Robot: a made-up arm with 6 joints.
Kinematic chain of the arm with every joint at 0, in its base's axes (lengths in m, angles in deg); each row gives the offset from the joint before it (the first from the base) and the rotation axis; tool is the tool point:
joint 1: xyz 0 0 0.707 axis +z
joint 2: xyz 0.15 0 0 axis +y
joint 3: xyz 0 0 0.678 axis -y
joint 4: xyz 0 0 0.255 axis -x
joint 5: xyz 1.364 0 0 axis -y
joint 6: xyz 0.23 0 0 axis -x
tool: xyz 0 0 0
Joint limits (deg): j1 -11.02..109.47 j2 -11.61..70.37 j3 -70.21..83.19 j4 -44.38..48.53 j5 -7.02..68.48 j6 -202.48..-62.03
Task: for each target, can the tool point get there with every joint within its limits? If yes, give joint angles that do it. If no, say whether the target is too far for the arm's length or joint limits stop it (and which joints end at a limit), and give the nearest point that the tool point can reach.
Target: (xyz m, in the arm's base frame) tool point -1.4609 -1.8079 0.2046
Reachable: no: joint limits stop it (at a limit: joint 2, joint 3, joint 5) | nearest point -0.1869 -0.2313 -0.2516 | short by 2.078 m
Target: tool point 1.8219 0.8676 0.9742
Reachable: yes | joints 26.32 30.79 2.36 -8.93 57.56 -185.84
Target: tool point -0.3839 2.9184 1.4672
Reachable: no: too far | nearest point -0.3077 2.3389 1.3228 | short by 0.602 m
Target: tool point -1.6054 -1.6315 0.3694
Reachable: no: joint limits stop it (at a limit: joint 2, joint 3, joint 5) | nearest point -0.2086 -0.2120 -0.2516 | short by 2.086 m
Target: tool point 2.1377 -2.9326 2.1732
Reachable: no: too far | nearest point 1.9685 -0.5358 1.8084 | short by 2.430 m
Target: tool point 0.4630 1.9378 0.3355
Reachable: yes | joints 75.09 45.85 0.20 22.39 35.74 -119.18
